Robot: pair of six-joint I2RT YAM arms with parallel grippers.
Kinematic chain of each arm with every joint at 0, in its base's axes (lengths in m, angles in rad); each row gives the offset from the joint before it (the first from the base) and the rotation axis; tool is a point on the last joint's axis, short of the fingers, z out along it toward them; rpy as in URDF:
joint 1: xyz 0 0 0.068 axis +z
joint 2: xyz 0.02 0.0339 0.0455 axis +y
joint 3: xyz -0.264 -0.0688 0 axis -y
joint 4: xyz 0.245 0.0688 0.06 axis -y
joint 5: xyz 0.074 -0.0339 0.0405 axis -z
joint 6: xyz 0.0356 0 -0.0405 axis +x
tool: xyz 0 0 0 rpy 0 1.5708 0
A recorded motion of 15 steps. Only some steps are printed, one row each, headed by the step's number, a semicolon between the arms.
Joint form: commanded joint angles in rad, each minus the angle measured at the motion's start. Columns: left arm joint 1, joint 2, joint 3, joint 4, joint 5, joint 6; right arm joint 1, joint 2, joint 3, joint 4, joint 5, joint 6.
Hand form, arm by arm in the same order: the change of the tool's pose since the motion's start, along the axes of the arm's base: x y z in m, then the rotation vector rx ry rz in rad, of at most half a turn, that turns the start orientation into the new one. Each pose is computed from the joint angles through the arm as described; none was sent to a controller.
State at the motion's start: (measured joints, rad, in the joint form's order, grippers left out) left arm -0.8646 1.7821 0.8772 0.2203 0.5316 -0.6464; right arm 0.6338 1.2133 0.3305 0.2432 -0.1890 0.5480
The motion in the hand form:
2: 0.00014 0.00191 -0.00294 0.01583 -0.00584 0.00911; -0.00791 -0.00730 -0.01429 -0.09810 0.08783 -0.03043
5: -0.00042 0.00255 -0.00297 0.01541 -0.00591 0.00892; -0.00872 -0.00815 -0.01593 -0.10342 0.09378 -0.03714
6: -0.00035 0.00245 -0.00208 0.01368 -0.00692 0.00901; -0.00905 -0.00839 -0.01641 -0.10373 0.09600 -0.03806
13: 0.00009 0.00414 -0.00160 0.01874 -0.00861 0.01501; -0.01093 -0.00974 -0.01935 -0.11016 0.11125 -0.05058
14: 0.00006 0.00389 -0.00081 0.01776 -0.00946 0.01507; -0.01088 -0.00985 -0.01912 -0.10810 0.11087 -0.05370
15: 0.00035 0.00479 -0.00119 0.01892 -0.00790 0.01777; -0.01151 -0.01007 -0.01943 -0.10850 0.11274 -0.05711
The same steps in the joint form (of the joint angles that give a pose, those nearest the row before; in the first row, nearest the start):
2: 0.0025 0.0021 -0.0063 -0.0040 -0.0144 0.0083; 0.0013 0.0047 -0.0145 -0.1097 0.0416 0.0000
5: 0.0025 -0.0006 -0.0101 -0.0025 -0.0142 0.0082; 0.0012 0.0058 -0.0192 -0.1112 0.0471 0.0039
6: 0.0025 -0.0026 -0.0090 -0.0034 -0.0140 0.0078; 0.0012 0.0058 -0.0209 -0.1112 0.0471 0.0054
13: 0.0062 -0.0077 -0.0112 -0.0102 -0.0187 0.0102; 0.0028 0.0070 -0.0295 -0.1155 0.0551 0.0181
14: 0.0056 -0.0092 -0.0098 -0.0116 -0.0192 0.0097; 0.0024 0.0056 -0.0299 -0.1146 0.0562 0.0209
15: 0.0079 -0.0100 -0.0120 -0.0117 -0.0193 0.0090; 0.0039 0.0034 -0.0321 -0.1157 0.0594 0.0249

